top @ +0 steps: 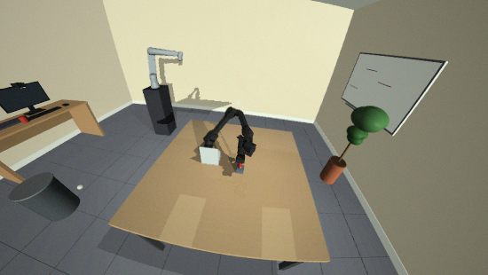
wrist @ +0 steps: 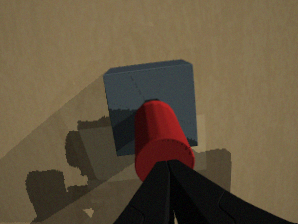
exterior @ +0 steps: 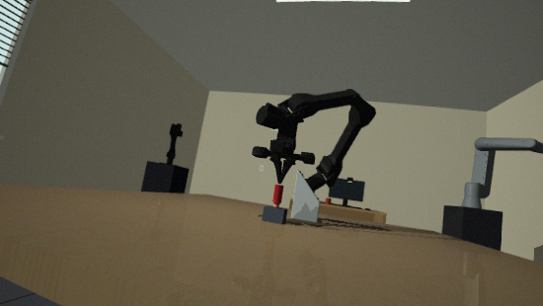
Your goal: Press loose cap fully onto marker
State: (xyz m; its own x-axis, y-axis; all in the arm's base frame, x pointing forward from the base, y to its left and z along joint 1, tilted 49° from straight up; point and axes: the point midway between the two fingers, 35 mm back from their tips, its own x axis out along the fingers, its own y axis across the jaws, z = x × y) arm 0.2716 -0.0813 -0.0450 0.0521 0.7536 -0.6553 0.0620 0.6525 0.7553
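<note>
The red cap lies 30 mm below my gripper tip. From my gripper tip the other things lie so: holder block 90 mm below.
</note>
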